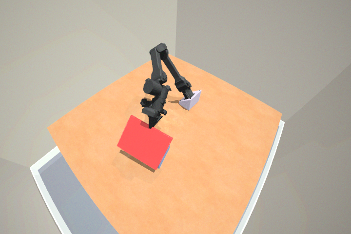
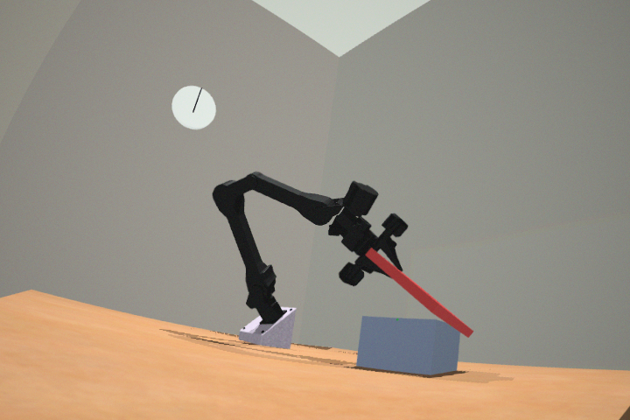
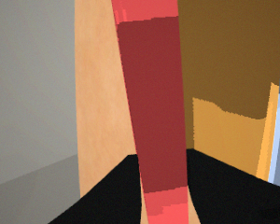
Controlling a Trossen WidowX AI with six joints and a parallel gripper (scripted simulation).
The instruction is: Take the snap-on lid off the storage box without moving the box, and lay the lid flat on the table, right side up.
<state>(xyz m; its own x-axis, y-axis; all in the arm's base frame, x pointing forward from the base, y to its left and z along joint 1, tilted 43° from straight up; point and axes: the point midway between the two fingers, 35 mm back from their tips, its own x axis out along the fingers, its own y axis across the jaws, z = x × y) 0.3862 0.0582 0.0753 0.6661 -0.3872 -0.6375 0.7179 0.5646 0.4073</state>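
Now: gripper tip 70 mm short of the red lid and 40 mm above it. Round my gripper tip: blue-grey storage box 150 mm below, 50 mm ahead, 10 mm to the left.
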